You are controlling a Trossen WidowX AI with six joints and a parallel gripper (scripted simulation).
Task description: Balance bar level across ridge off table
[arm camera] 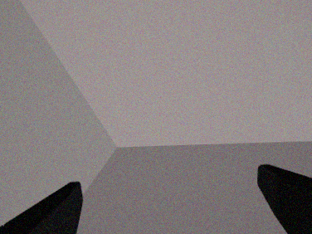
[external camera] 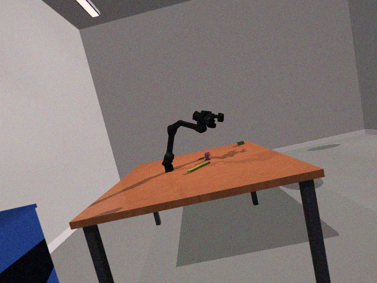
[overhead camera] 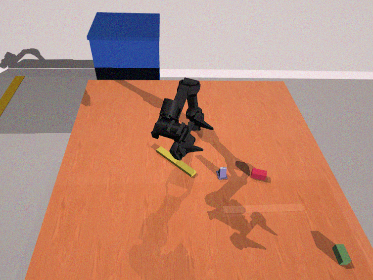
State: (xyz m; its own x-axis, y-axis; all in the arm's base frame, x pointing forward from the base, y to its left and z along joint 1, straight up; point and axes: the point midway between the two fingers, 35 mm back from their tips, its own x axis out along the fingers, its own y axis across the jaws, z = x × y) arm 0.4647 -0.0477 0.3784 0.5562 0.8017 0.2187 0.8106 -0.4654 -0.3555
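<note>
Now: gripper tip 38 cm above the yellow bar, 23 cm past it and 9 cm to the left of it. From my gripper tip the other things lie so: red block (37 cm below, 29 cm to the left, 13 cm behind); then green block (52 cm to the left, 37 cm below, 26 cm ahead).
</note>
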